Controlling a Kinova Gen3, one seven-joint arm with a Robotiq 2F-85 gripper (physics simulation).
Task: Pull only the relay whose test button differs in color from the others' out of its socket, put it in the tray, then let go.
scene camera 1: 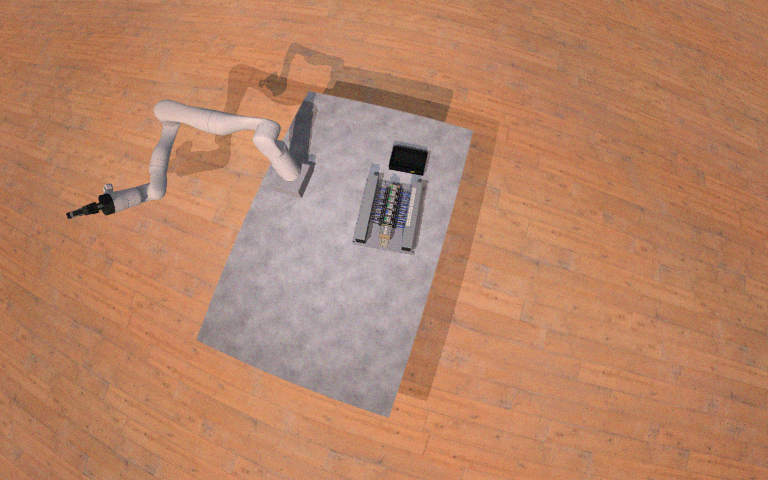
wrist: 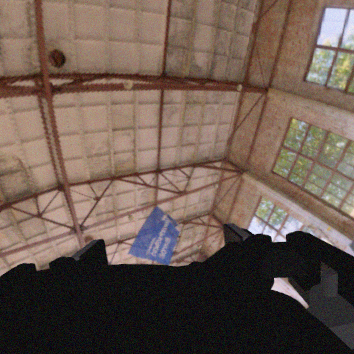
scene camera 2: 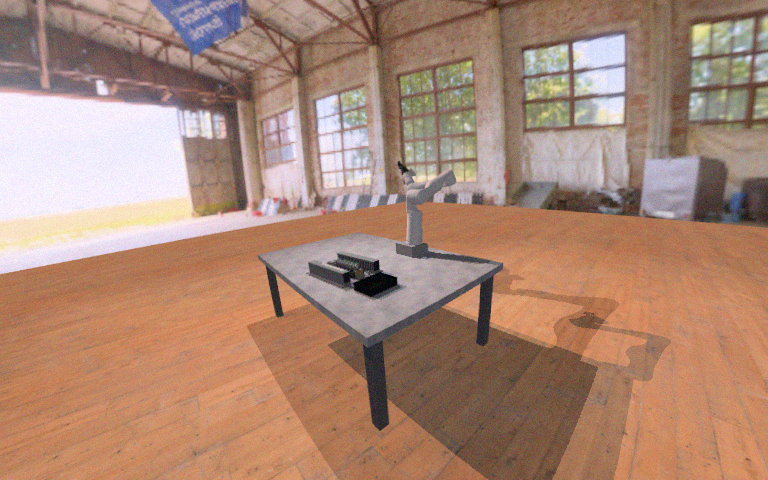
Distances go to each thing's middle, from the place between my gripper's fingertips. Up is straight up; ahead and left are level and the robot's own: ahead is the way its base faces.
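Looking at the grey panel [scene camera 1: 394, 244], I see that my gripper is 58 cm above it. The gripper is also 95 cm short of the panel, and 51 cm to the right of it.
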